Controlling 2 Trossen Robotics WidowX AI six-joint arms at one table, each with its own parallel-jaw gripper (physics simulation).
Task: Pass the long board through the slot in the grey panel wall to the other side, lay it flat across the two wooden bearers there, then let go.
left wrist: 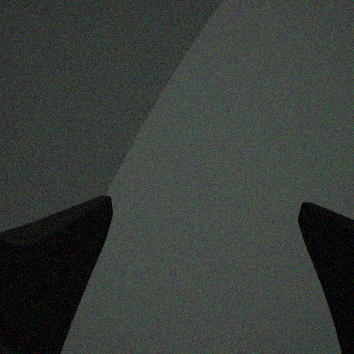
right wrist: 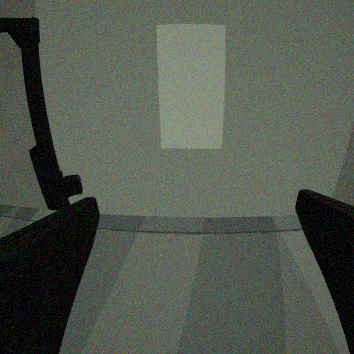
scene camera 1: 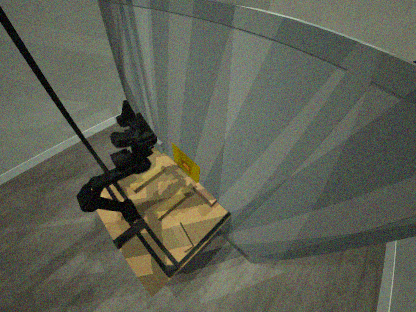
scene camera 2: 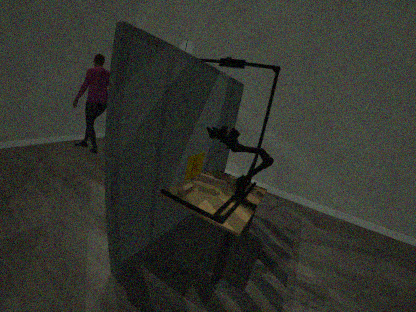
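The grey panel wall (scene camera 1: 260, 95) (scene camera 2: 145, 115) stands along the table, with a yellow plate (scene camera 1: 192, 169) (scene camera 2: 194, 166) around its slot. In scene camera 1, two wooden bearers (scene camera 1: 150, 180) (scene camera 1: 176, 206) lie parallel on the table, and a short-looking wooden piece (scene camera 1: 205, 196) lies by the wall; whether it is the long board is unclear. I cannot make out the board in dim scene camera 2. My right gripper (scene camera 1: 131, 109) (right wrist: 200, 204) is open and empty, raised above the table beside the wall. My left gripper (scene camera 2: 212, 131) (left wrist: 209, 210) is open and empty, raised near the wall.
The wooden table (scene camera 1: 142, 262) (scene camera 2: 240, 226) has black rails, and a black frame post (scene camera 1: 55, 95) (scene camera 2: 270, 105) rises beside it. A thin dark line (scene camera 1: 186, 235) shows on the tabletop. A person (scene camera 2: 95, 100) is beyond the wall in scene camera 2.
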